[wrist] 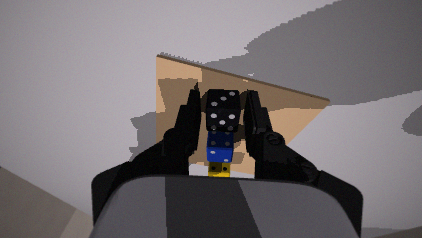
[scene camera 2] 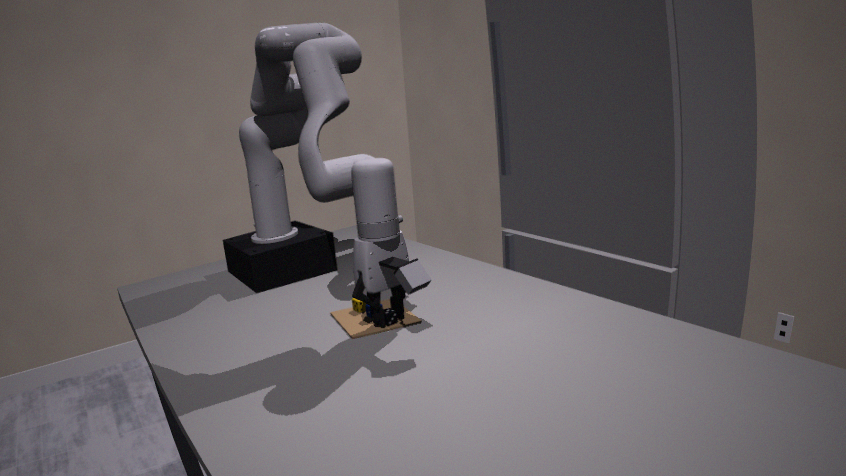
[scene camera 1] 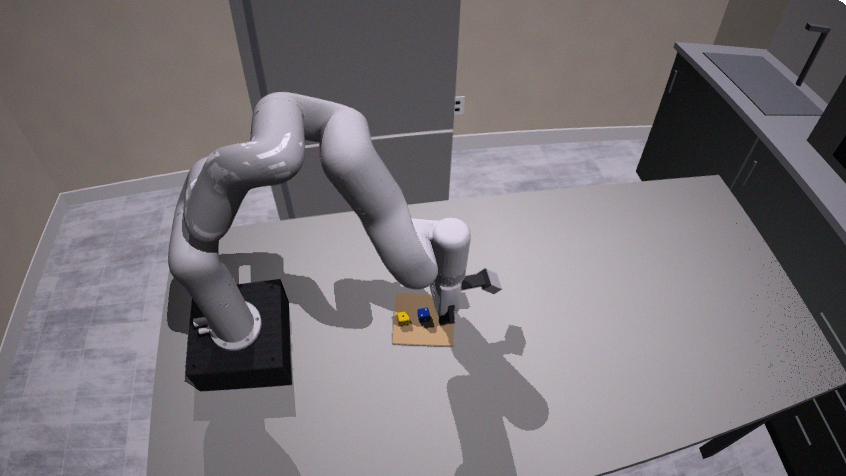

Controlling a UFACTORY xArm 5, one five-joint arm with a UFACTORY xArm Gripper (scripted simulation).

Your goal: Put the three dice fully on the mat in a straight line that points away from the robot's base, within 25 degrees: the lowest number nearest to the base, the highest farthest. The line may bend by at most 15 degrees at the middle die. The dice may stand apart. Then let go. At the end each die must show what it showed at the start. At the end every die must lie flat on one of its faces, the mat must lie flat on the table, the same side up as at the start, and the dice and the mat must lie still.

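Note:
There's a tan mat here, and I can see a black die and a blue die as well. My own gripper is visible too, and that gripper also shows in scene camera 1 and in the wrist view.

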